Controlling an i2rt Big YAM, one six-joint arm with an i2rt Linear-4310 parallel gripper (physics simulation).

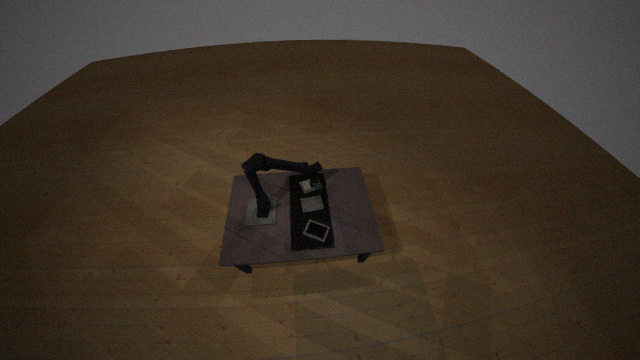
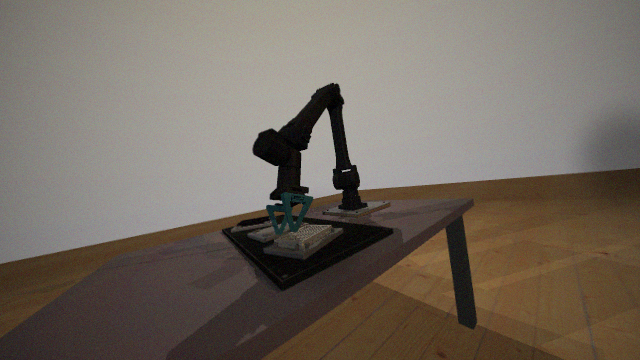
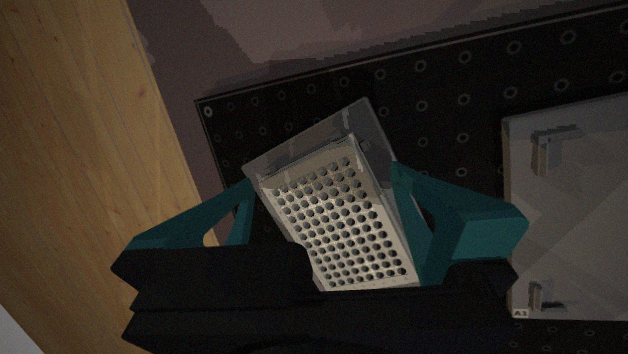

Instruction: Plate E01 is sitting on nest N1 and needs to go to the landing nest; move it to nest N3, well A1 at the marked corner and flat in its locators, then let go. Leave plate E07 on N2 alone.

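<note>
Plate E01 (image 1: pixel 306 185) (image 2: pixel 308 232) (image 3: pixel 338 220) is a pale plate with many round wells. It sits on grey nest N1 (image 3: pixel 355 119) (image 2: pixel 313 251) at the far end of the black board (image 1: pixel 297 241) (image 2: pixel 291 273) (image 3: pixel 483 66). My gripper (image 1: pixel 316 182) (image 2: pixel 285 231) (image 3: pixel 318 177) is open, its teal fingers lowered on either long side of the plate and apart from it. The empty grey landing nest N3 (image 1: pixel 311 203) (image 2: pixel 263 233) (image 3: pixel 571 211) lies beside it, with an A1 label (image 3: pixel 520 312) at one corner. Plate E07 (image 1: pixel 316 230) shows as a dark rectangle in a white frame at the board's other end.
The board lies on a low brown table (image 1: pixel 353 214) (image 2: pixel 178 277) (image 3: pixel 272 26). The arm's base plate (image 1: pixel 261 218) (image 2: pixel 358 209) is bolted to the table beside the board. Wooden floor surrounds the table; the table edge is close behind nest N1.
</note>
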